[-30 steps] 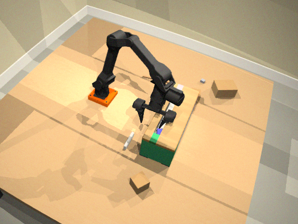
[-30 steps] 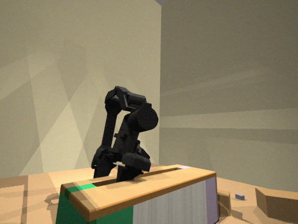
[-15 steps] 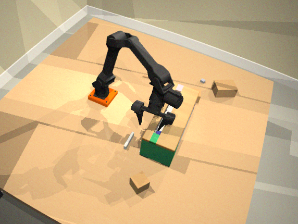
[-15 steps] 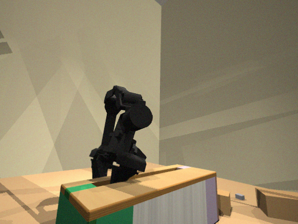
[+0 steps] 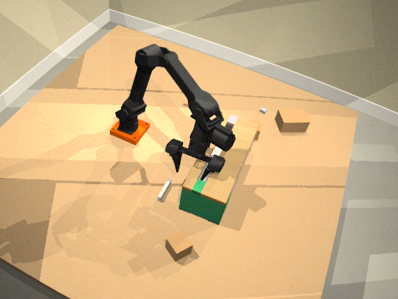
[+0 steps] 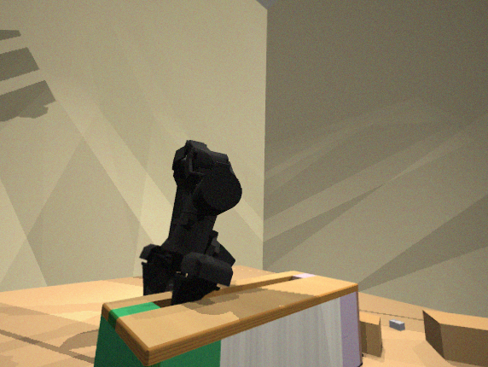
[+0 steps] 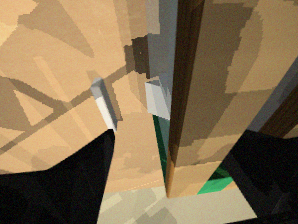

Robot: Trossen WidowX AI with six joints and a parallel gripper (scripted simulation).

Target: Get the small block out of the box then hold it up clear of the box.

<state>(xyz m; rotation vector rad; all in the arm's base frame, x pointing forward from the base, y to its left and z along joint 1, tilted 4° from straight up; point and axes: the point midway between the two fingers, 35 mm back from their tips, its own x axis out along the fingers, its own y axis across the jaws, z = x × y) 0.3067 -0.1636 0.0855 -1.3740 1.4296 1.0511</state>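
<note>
My gripper tip is 5 cm short of the blue block and 2 cm to the left of it. The rest, counted from my gripper tip: box: 4 cm ahead, 12 cm to the left, 2 cm below; then tan cube: 5 cm ahead, 22 cm to the right, 6 cm below; then wooden stick: 9 cm behind, 42 cm to the left, 8 cm below.
</note>
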